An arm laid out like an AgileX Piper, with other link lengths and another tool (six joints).
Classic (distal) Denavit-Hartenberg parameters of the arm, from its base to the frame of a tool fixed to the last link. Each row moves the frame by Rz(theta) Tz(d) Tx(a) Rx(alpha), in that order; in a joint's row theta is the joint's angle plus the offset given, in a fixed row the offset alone. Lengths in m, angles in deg.
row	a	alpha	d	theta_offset
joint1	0	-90	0.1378	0
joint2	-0.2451	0	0	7.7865
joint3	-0.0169	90	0	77.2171
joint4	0	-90	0.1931	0
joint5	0	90	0	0
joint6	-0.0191	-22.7	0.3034	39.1
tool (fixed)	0	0	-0.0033	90
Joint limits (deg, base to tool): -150..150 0..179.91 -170..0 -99.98..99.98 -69.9..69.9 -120..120
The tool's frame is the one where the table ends.
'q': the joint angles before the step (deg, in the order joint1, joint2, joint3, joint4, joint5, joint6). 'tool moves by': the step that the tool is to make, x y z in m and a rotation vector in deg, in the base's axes. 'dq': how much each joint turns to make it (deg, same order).
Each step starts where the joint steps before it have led.
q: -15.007, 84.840, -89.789, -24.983, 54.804, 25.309
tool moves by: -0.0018, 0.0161, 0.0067, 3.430, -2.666, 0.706
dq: -0.004, -2.397, -0.005, 4.209, 0.688, -0.251
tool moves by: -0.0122, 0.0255, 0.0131, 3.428, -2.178, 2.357
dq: 0.054, -4.789, -0.043, 5.820, 3.058, -2.726
